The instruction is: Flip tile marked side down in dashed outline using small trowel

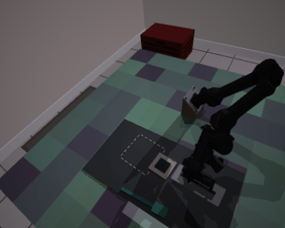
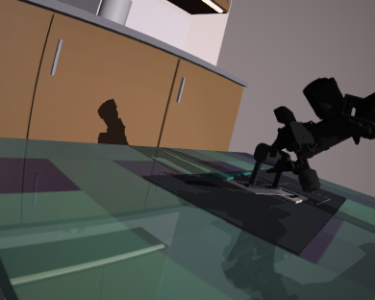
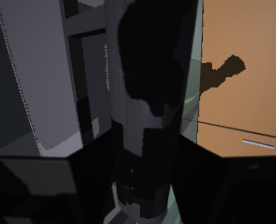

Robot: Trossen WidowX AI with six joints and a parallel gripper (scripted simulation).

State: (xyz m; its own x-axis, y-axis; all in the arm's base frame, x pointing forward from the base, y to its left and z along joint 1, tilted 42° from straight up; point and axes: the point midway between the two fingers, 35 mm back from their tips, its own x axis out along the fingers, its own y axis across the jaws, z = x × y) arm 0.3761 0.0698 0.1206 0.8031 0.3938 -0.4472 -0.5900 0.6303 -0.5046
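Right now my gripper tip is 140 mm to the left of the tile, 70 mm above it and 30 mm past it. Round my gripper tip: dark mat: 130 mm to the right, 100 mm below; then teal trowel: 130 mm ahead, 110 mm to the right, 70 mm below.
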